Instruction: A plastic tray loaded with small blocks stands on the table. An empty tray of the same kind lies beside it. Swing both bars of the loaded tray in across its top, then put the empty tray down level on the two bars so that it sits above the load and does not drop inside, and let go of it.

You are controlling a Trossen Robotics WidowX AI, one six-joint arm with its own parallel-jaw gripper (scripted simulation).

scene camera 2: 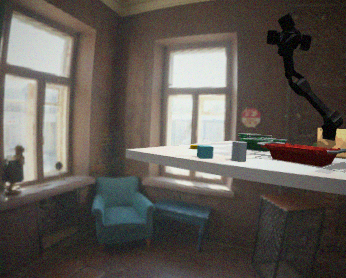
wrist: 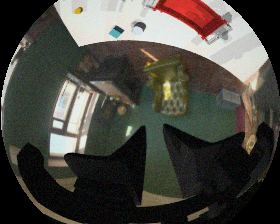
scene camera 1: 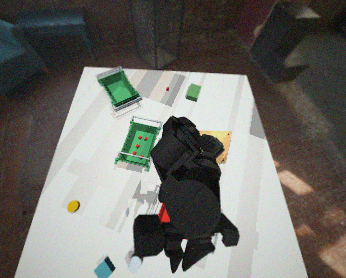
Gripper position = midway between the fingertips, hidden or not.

Observation:
In view: my gripper [scene camera 2: 282,43].
My gripper is seen too in the wrist view [wrist: 154,128].

